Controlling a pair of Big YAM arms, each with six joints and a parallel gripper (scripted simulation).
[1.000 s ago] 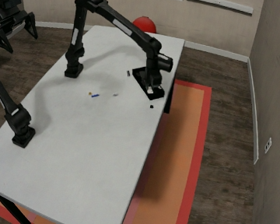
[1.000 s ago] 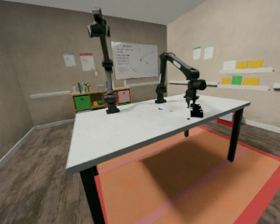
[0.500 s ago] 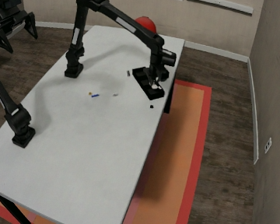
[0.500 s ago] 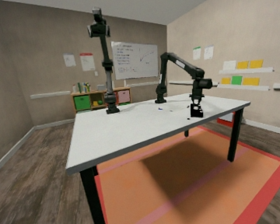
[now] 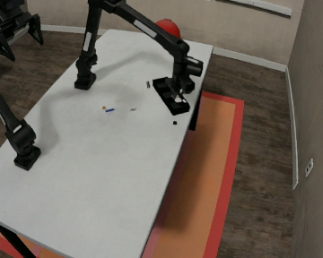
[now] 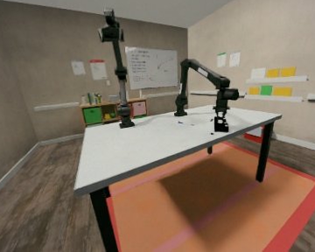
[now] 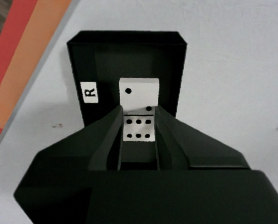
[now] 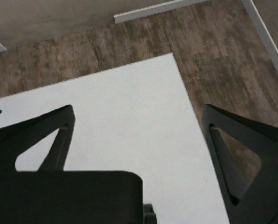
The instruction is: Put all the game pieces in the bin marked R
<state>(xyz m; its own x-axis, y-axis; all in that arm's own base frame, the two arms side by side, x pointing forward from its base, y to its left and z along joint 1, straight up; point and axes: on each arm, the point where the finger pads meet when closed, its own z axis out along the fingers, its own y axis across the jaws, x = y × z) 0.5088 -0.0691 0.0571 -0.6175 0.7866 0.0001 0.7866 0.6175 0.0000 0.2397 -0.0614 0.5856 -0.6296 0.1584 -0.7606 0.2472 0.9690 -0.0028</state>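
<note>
The black three-compartment bin strip lies 7 cm to the left of my left hand, 5 cm below it and 5 cm behind it. From my left hand the other things lie so: dark cylinder 18 cm behind, 13 cm to the left, 6 cm below; black piece 10 cm to the right, 7 cm below, 2 cm ahead; white domino 1 cm below.
</note>
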